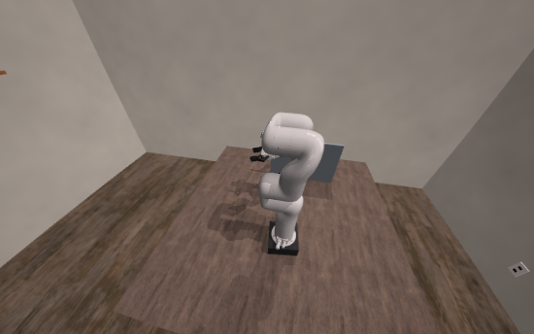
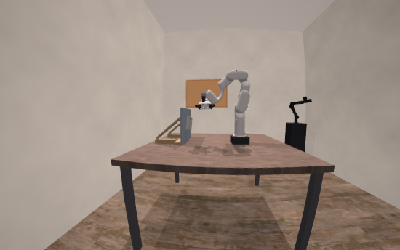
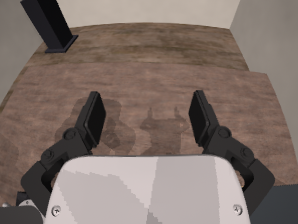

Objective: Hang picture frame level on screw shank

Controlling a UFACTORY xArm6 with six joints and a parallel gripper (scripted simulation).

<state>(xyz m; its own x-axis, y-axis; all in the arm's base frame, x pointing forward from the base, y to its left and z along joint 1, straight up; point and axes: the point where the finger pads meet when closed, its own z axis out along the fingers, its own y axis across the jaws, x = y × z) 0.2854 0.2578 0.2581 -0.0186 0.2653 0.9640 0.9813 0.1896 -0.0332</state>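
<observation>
The picture frame lies 23 cm ahead of my hand, 30 cm to the right of it and 14 cm below it. The rest, counted from my hand: grey-blue wall panel (24 cm ahead, 28 cm to the right, 16 cm below).
</observation>
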